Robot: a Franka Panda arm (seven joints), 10 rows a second.
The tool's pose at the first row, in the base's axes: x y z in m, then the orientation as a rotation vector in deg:
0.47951 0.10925 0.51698 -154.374 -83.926 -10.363
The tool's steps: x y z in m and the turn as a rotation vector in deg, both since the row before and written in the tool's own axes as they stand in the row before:
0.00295 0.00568 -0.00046 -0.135 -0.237 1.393
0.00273 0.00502 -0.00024 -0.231 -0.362 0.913
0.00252 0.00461 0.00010 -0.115 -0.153 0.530
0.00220 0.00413 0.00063 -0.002 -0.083 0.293
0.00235 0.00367 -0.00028 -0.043 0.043 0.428
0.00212 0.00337 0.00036 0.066 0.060 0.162
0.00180 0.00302 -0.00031 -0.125 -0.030 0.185
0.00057 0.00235 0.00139 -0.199 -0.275 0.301
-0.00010 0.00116 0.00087 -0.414 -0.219 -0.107
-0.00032 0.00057 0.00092 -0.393 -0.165 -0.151
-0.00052 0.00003 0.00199 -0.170 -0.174 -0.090
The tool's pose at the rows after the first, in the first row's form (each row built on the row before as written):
0.48584 0.10856 0.51781 -155.536 -82.110 -10.076
0.49150 0.10794 0.51838 -156.498 -81.006 -9.720
0.49672 0.10733 0.51858 -157.010 -80.341 -9.575
0.50139 0.10675 0.51821 -157.242 -79.953 -9.451
0.50571 0.10644 0.51876 -157.534 -79.358 -9.520
0.50970 0.10616 0.51865 -157.558 -79.098 -9.545
0.51317 0.10576 0.51916 -157.792 -78.883 -9.587
0.51549 0.10494 0.51784 -158.273 -78.584 -9.346
0.51642 0.10424 0.51696 -158.640 -78.909 -9.356
0.51675 0.10372 0.51601 -158.936 -79.278 -9.426
0.51662 0.10345 0.51398 -159.096 -79.495 -9.317

